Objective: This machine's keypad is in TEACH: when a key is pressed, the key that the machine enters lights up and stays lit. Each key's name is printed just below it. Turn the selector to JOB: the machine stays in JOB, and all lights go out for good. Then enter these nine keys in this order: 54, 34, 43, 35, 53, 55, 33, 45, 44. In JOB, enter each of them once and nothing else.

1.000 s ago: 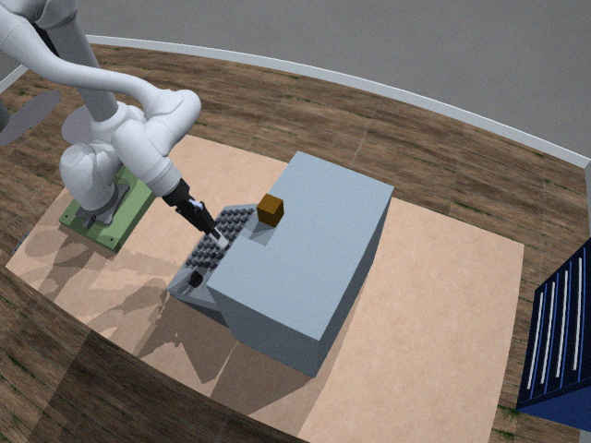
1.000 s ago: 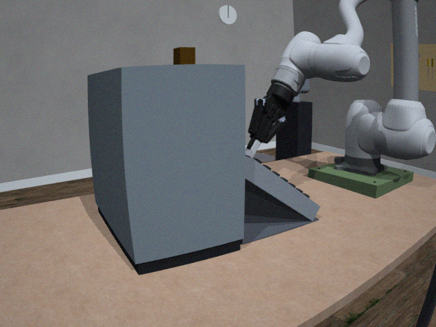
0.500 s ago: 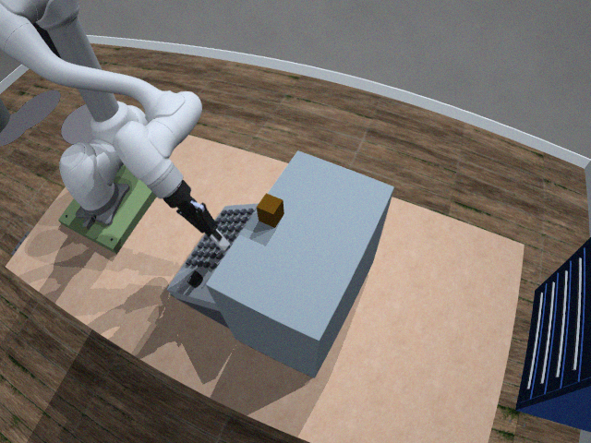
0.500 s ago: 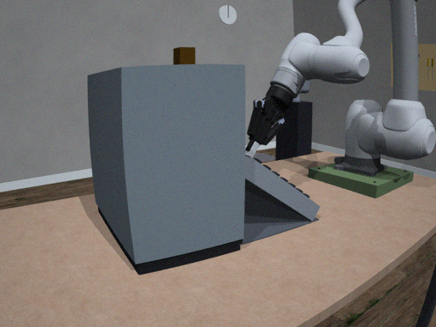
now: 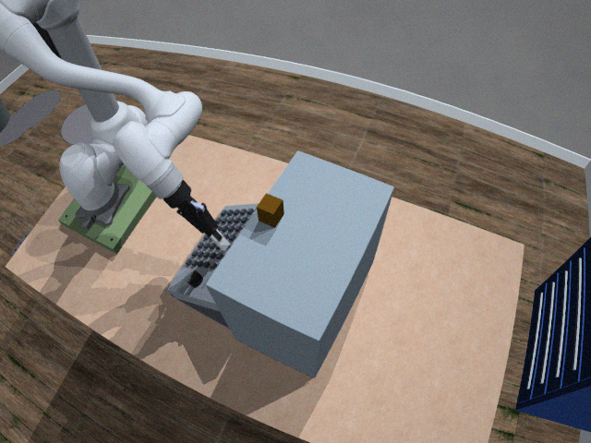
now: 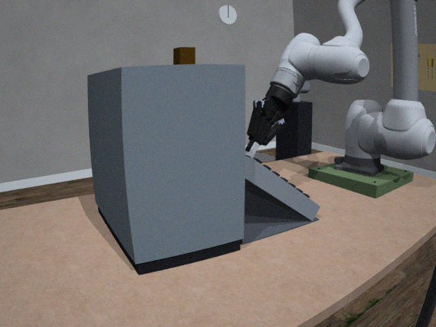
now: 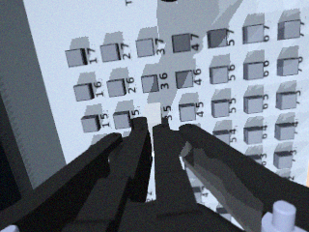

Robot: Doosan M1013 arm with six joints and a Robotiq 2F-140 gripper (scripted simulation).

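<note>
Now: the key 10 mm ahead of my hand, 70 mm to the left of it and 40 mm below it. From my hand the other things lie so: black selector knob 40 mm behind, 130 mm to the right, 40 mm below.
</note>
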